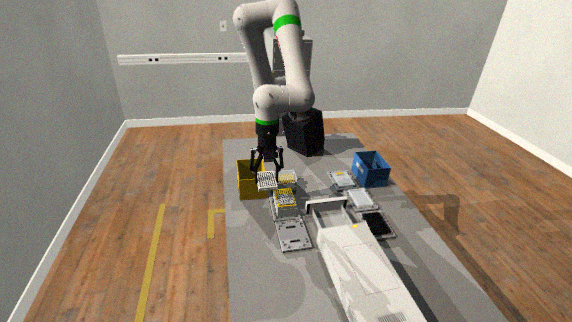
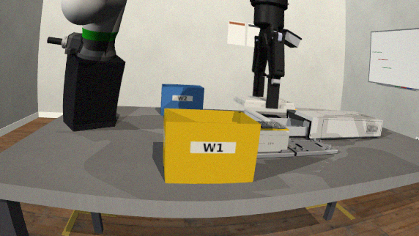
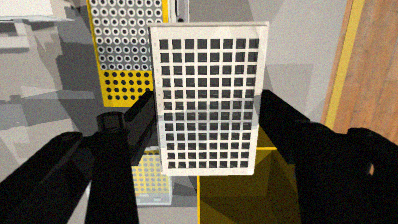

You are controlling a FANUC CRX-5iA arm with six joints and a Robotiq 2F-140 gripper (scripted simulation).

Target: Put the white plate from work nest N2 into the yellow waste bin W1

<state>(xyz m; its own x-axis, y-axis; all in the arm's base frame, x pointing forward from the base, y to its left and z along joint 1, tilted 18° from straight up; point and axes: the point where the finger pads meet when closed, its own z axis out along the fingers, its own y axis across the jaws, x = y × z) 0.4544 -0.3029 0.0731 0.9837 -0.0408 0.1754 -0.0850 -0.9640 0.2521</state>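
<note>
Right now the yellow bin W1 is 14 cm behind my hand, 4 cm to the right of it and 13 cm below it. Also, from my hand: white plate 2 cm below; then yellow-topped plate 4 cm ahead, 7 cm to the left, 11 cm below; then grey nest 21 cm ahead, 6 cm to the left, 16 cm below.
</note>
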